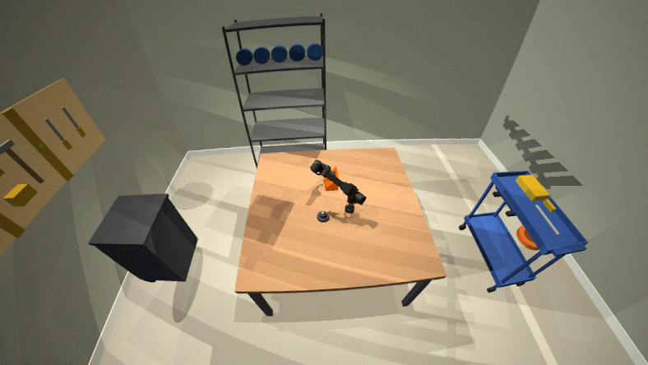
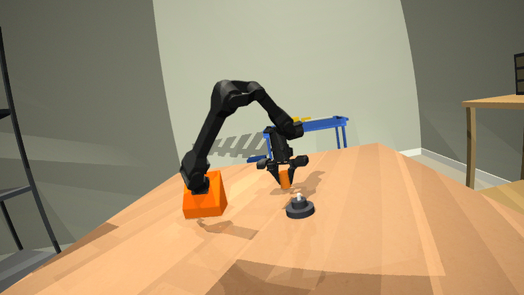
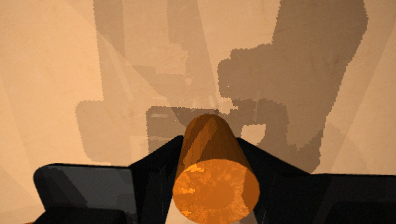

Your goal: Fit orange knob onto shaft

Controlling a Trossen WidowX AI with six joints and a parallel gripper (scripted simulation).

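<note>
My gripper tip is now 3 cm below the orange knob. From my gripper tip the other things lie so: pedestal 20 cm to the right, 4 cm ahead, 1 cm above.
</note>
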